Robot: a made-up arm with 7 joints.
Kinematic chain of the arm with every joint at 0, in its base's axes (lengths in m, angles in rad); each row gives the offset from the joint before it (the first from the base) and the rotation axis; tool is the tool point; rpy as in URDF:
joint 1: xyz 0 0 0.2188 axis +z
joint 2: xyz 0 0 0 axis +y
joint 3: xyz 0 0 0.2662 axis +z
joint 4: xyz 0.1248 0 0 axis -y
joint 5: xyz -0.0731 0 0.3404 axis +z
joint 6: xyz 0 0 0 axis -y
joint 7: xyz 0.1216 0 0 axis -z
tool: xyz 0 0 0 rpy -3.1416 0 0
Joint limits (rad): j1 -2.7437..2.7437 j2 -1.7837..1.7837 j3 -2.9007..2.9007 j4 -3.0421..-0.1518 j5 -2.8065..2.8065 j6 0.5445..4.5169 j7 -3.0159..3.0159
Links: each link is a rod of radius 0.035 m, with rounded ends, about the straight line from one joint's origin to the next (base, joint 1, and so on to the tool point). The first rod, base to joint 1, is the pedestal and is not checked.
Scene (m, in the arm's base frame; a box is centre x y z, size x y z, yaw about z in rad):
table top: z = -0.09
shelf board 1: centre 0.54 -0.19 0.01 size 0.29 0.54 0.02 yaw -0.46
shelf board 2: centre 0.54 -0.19 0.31 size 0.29 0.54 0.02 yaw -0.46
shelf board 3: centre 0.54 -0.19 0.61 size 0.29 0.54 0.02 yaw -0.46
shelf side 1: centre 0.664 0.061 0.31 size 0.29 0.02 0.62 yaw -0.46
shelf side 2: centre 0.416 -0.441 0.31 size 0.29 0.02 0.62 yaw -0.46
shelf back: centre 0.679 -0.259 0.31 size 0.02 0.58 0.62 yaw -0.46
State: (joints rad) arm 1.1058 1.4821 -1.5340 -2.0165 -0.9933 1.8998 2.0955
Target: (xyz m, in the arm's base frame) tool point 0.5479 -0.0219 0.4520
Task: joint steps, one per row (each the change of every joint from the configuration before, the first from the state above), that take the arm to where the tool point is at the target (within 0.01 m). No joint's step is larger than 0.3 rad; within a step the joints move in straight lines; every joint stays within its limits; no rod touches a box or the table.
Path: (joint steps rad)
1: 0.2912 -0.0098 -0.0225 -0.2886 -0.0291 -0.0069 0.0000
2: 0.2911 -0.0098 -0.0224 -0.2885 -0.0291 -0.0070 0.0000
3: 0.2912 -0.0098 -0.0225 -0.2886 -0.0291 -0.0069 0.0000
4: -0.0839 0.1566 -0.2669 0.1550 0.0355 -0.0693 0.0000
5: -0.0838 0.1566 -0.2669 0.1549 0.0354 -0.0692 0.0000
6: -0.2531 -0.1550 0.0664 0.2758 0.0135 0.0449 0.0000
7: -0.2530 -0.1551 0.0663 0.2758 0.0134 0.0450 0.0000

